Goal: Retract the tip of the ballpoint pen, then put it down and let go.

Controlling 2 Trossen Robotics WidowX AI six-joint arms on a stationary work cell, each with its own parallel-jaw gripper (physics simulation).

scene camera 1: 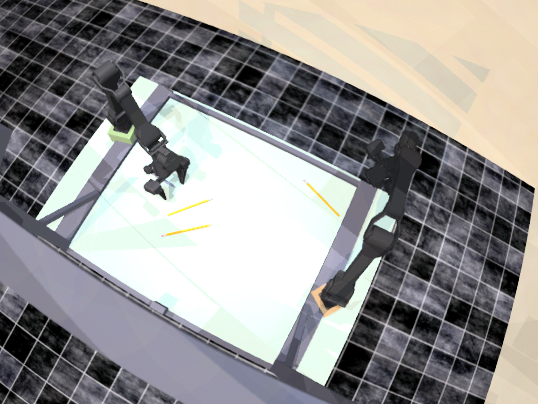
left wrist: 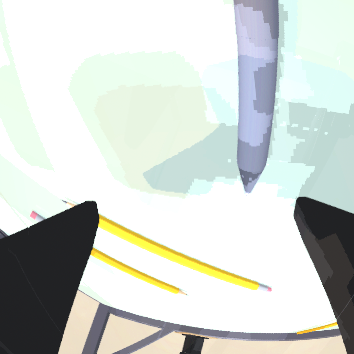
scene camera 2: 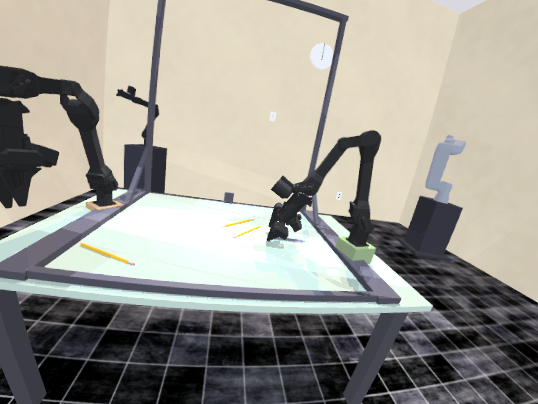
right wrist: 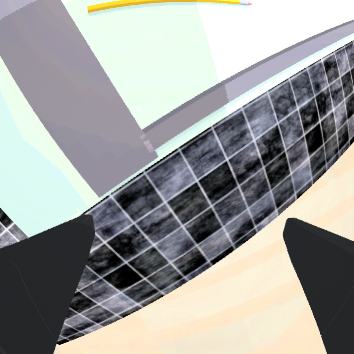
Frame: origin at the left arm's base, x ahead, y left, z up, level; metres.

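Seen in the pictures: left gripper, fingertip midpoint: (scene camera 1: 174, 192) (left wrist: 200, 210) (scene camera 2: 268, 233); right gripper, fingertip midpoint: (scene camera 2: 15, 207) (right wrist: 192, 228); left arm's base, link origin: (scene camera 1: 123, 125) (scene camera 2: 356, 242); right arm's base, link origin: (scene camera 1: 330, 297) (left wrist: 194, 335) (scene camera 2: 104, 203).
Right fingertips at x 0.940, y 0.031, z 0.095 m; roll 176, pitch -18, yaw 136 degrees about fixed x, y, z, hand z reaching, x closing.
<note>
Offsets run from my right fingertips to a thing's top centre. "spot": to the spot under its first point. Level surfaces: height alone.
The ballpoint pen {spot: 0.704 m back, 0.186 m right, 0.148 m down} (left wrist: 256, 105) is grey-lilac and lies on the table, its cone-shaped end toward the left gripper; whether a writing point sticks out cannot be told. It is small and partly hidden by the gripper in both scene views. My left gripper (scene camera 1: 174, 190) (left wrist: 200, 210) is open and empty, low over the table; in the left wrist view the pen's cone lies beyond the fingertips, nearer the right-hand finger. My right gripper (scene camera 2: 13, 205) (right wrist: 192, 228) is open and empty, raised outside the frame rail at the table's edge.
Two yellow pencils {0.595 m back, 0.256 m right, 0.150 m down} (scene camera 1: 190, 207) {0.572 m back, 0.338 m right, 0.150 m down} (scene camera 1: 186, 230) lie near the left gripper on the white table {0.159 m down} (scene camera 1: 250, 260). A third pencil {0.140 m back, 0.086 m right, 0.152 m down} (scene camera 1: 323, 199) (scene camera 2: 107, 253) (right wrist: 165, 3) lies near the right-hand rail (scene camera 1: 350, 220). A green block {0.940 m back, 0.031 m right, 0.095 m down} (scene camera 2: 356, 249) is under the left arm's base.
</note>
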